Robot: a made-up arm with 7 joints.
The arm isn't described. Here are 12 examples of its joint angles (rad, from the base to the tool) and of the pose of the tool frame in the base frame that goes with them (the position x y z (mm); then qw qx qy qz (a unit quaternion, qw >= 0)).
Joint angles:
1: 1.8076 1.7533 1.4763 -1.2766 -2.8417 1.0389 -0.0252
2: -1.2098 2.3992 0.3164 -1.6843 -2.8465 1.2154 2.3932
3: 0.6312 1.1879 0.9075 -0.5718 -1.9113 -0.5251 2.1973
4: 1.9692 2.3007 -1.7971 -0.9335 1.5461 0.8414 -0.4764
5: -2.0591 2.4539 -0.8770 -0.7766 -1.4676 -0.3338 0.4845
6: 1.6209 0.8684 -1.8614 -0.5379 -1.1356 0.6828 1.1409
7: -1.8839 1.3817 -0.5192 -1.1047 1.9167 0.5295 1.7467
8: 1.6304 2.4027 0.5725 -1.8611 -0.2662 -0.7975 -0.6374
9: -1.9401 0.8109 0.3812 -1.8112 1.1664 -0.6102 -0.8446
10: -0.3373 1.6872 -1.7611 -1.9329 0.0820 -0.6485 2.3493
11: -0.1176 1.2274 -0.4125 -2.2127 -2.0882 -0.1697 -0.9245
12: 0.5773 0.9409 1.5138 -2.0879 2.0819 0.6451 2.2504
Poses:
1: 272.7 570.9 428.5 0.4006 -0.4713 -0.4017 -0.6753
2: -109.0 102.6 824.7 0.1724 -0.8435 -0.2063 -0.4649
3: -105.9 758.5 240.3 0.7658 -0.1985 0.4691 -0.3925
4: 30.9 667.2 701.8 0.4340 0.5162 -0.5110 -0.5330
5: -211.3 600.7 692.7 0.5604 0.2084 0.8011 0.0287
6: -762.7 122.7 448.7 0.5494 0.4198 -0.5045 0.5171
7: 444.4 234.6 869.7 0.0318 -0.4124 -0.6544 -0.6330
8: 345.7 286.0 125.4 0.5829 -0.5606 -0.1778 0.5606
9: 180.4 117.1 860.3 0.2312 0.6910 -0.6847 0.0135
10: 110.1 393.3 -35.3 0.2925 -0.7693 -0.0258 -0.5674
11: 338.0 135.6 143.8 0.2953 -0.6783 -0.4347 -0.5135
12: 40.8 412.6 405.7 0.1180 -0.4846 -0.7975 -0.3394
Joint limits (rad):
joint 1: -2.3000..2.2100
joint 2: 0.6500..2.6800
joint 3: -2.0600..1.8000
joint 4: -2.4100..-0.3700
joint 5: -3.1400..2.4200
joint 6: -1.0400..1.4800
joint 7: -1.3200..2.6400
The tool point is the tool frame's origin. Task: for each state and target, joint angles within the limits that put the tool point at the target. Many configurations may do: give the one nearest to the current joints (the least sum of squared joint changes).
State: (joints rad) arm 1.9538 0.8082 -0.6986 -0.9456 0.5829 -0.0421 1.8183
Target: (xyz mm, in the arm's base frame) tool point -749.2 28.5 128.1
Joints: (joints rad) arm 1.4904 0.6500 -0.9393 -0.9549 0.6258 -0.1508 1.8380
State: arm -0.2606 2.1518 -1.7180 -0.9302 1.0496 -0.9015 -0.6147
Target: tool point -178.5 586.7 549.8
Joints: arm -0.6377 2.6125 -2.0600 -1.3376 1.1500 -0.9221 -0.6617
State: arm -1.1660 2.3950 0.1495 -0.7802 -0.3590 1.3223 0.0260
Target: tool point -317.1 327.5 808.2
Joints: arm -1.6088 2.1871 0.3872 -1.3545 -0.4762 1.3509 0.1289
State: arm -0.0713 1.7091 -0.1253 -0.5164 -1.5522 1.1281 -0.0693
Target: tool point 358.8 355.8 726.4
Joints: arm -0.2354 2.0805 0.1192 -1.3478 -1.6050 1.1537 0.0022
